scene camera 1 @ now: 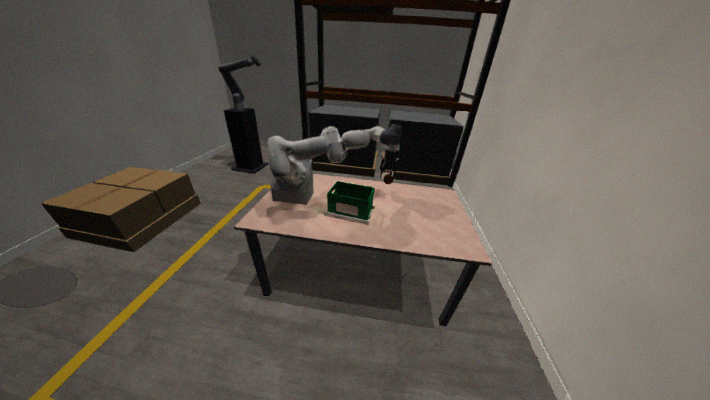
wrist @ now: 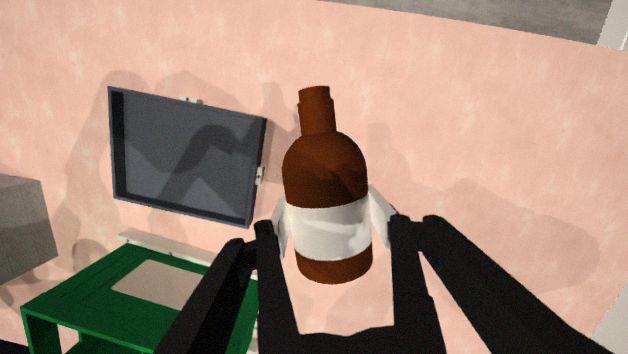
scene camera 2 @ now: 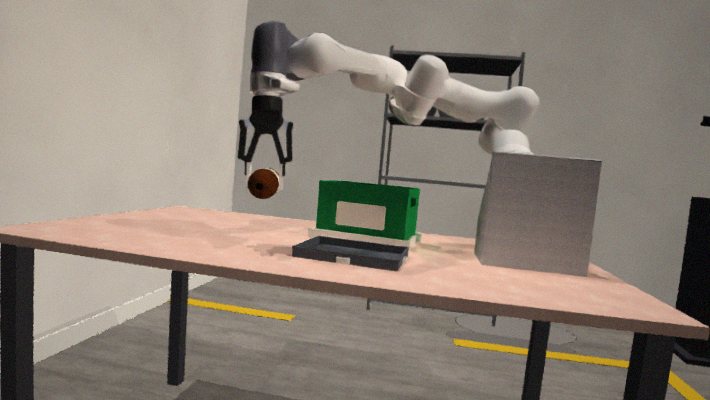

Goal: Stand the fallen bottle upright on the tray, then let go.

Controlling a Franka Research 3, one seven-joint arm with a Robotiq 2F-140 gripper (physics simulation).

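The brown bottle with a white label hangs in the air above the table, lying roughly level. Its neck points toward scene camera 2 and to the top of the wrist view. My gripper points down and is shut on the bottle around its label, one finger pad on each side. The shallow dark grey tray lies on the table, right of and below the bottle in scene camera 2, left of it in the wrist view. The tray does not show in scene camera 1.
A green crate stands close beside the tray, with a pale strip between them. The arm's grey base block stands on the pink table.
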